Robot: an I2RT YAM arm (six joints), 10 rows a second.
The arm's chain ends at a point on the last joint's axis. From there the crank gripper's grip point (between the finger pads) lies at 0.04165 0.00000 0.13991 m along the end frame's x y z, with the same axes.
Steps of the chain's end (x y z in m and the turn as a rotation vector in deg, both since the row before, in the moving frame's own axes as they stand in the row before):
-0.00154, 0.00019, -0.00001, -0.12, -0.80, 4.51
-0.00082, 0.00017, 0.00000, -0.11, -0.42, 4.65
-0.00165, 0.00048, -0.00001, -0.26, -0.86, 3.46
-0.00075, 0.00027, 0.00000, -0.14, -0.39, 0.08
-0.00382, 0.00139, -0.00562, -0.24, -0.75, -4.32
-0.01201, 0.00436, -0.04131, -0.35, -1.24, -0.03
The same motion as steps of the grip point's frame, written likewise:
-0.00364, 0.00368, 0.00055, -0.12, -0.80, 4.51
-0.00199, 0.00377, 0.00030, -0.11, -0.42, 4.65
-0.00385, 0.00357, 0.00059, -0.26, -0.86, 3.46
-0.00170, 0.00067, 0.00028, -0.14, -0.39, 0.08
-0.00575, -0.00109, -0.00508, -0.24, -0.75, -4.32
-0.01505, 0.00520, -0.04044, -0.35, -1.24, -0.03

